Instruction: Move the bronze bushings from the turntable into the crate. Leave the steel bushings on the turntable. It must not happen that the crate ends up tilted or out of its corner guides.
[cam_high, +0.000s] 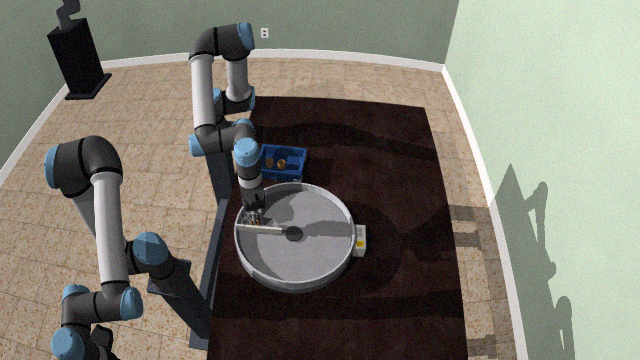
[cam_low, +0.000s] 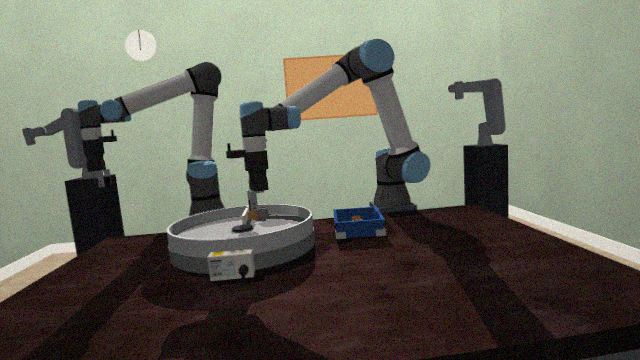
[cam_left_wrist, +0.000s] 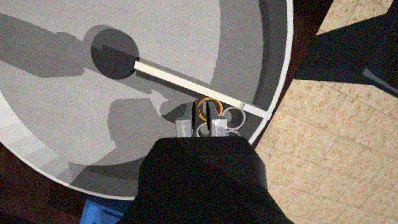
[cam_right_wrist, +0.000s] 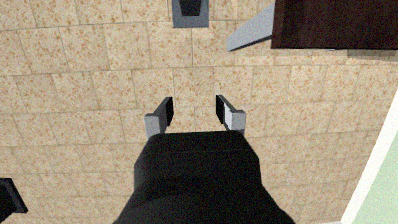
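Observation:
My left gripper is now 330 mm to the right of the blue crate, 80 mm above it and 30 mm short of it.

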